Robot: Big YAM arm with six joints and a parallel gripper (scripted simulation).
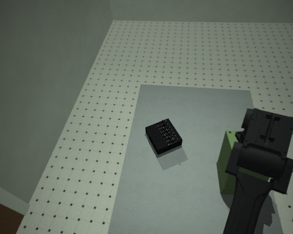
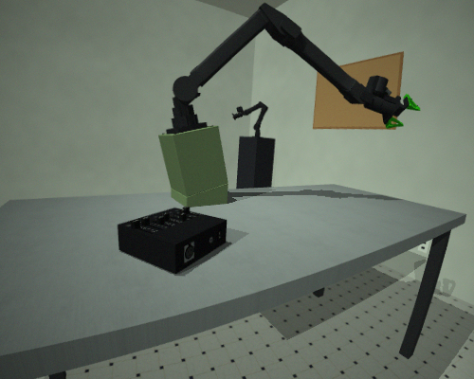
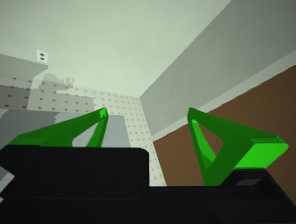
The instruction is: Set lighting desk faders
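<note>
The channel 3 fader cap lies 91 cm to the right of my hand, 31 cm below it and 14 cm behind it. From my hand the other things lie so: channel 4 fader cap: 95 cm to the right, 31 cm below, 16 cm behind.
</note>
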